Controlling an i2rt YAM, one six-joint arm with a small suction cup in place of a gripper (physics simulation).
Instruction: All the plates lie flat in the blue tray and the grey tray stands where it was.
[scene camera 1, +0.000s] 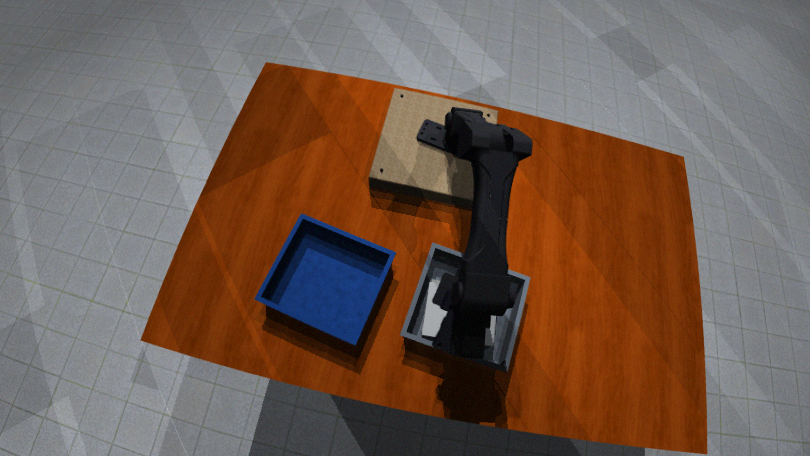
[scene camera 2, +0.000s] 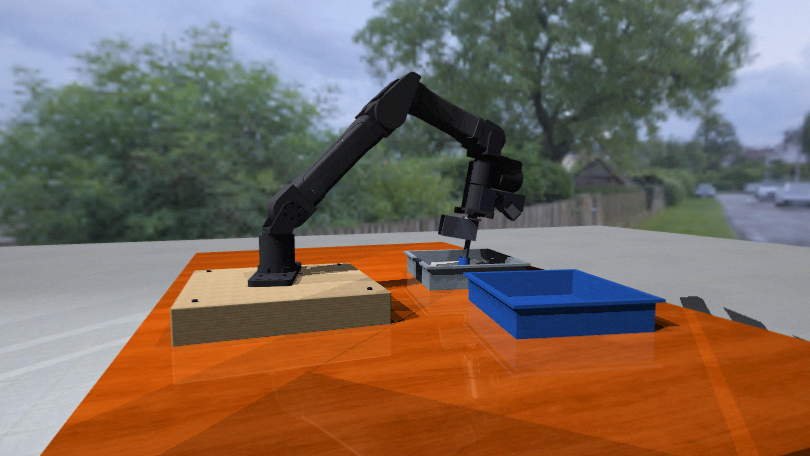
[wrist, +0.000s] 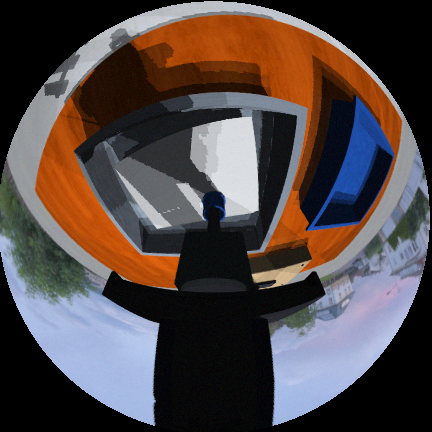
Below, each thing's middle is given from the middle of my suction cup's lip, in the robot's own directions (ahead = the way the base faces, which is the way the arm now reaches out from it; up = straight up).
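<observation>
There's the grey tray (scene camera 1: 440, 259), and my suction cup is 10 mm above it and 40 mm to the right of it. Then there's the blue tray (scene camera 1: 323, 276), which you'd find 280 mm to the right of my suction cup, 70 mm ahead of it and 10 mm below it.
</observation>
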